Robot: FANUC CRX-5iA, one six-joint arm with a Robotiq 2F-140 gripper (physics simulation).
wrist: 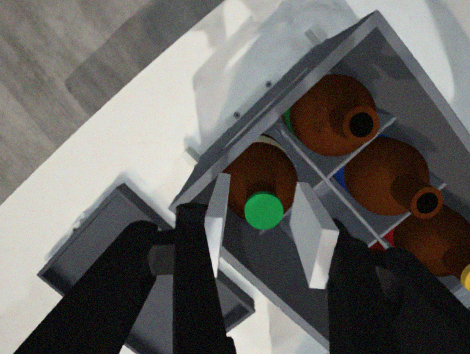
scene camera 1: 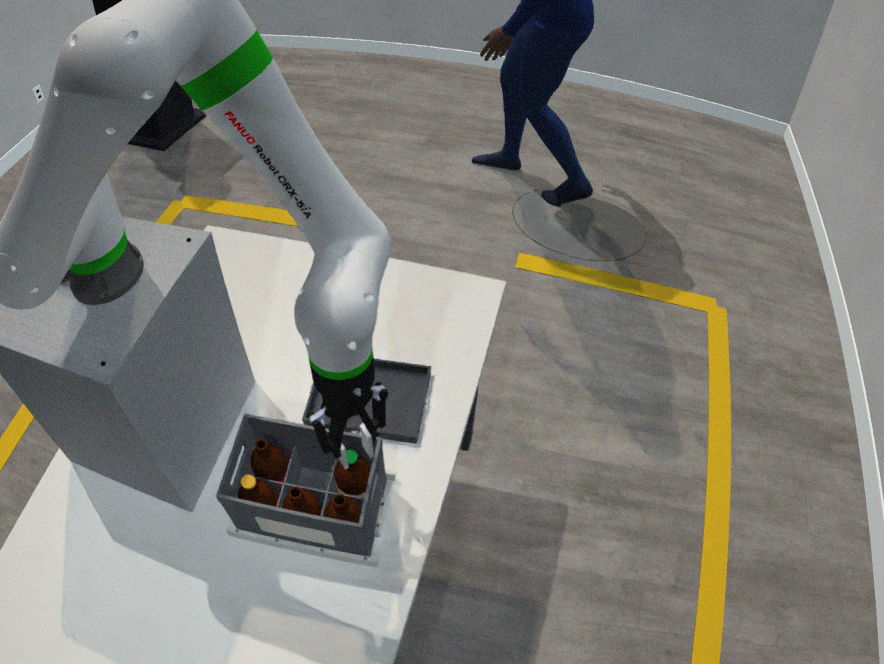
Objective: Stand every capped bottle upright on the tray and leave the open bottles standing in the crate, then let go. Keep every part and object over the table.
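Places are measured from the arm's base along level axes (x back, y right, z up), in metres.
Pixels of known places: gripper, between the fingertips: point(wrist: 260, 199) point(scene camera 1: 355, 456); arm's base, origin of its link: point(scene camera 1: 107, 274).
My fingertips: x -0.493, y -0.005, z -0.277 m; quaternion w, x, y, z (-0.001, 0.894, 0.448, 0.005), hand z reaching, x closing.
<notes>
Ahead of a thing's pixels: the offset from my fingertips to its top centre. "*": to the spot under its first point. Level surfaces: height alone.
The grey crate point(scene camera 1: 241, 512) point(wrist: 425, 82) holds upright brown bottles. A green-capped bottle {dz -0.021, dx +0.017, dy -0.006 m} point(scene camera 1: 352, 477) point(wrist: 265, 167) stands in its back right compartment. A yellow-capped bottle {dz -0.021, dx +0.165, dy +0.124 m} point(scene camera 1: 255, 493) point(wrist: 435, 242) stands front left. Open bottles stand front middle point(scene camera 1: 300, 501) point(wrist: 382, 172), front right point(scene camera 1: 343, 508) point(wrist: 322, 117) and back left point(scene camera 1: 267, 463); the back left one does not show in the wrist view. My gripper point(scene camera 1: 355, 451) point(wrist: 260, 199) is open, pointing down, with its pads on either side of the green cap, holding nothing. The dark tray {* dz -0.179, dx +0.008, dy -0.276 m} point(scene camera 1: 413, 396) point(wrist: 95, 237) lies behind the crate, partly hidden by my gripper; no bottle shows on it.
The white table {dz -0.184 m} point(scene camera 1: 457, 314) point(wrist: 145, 135) carries the crate and tray, and its edge runs past them. The robot's grey pedestal point(scene camera 1: 171, 378) stands left of the crate. Crate walls and dividers surround the bottles. A person in blue point(scene camera 1: 535, 78) is on the floor beyond the table.
</notes>
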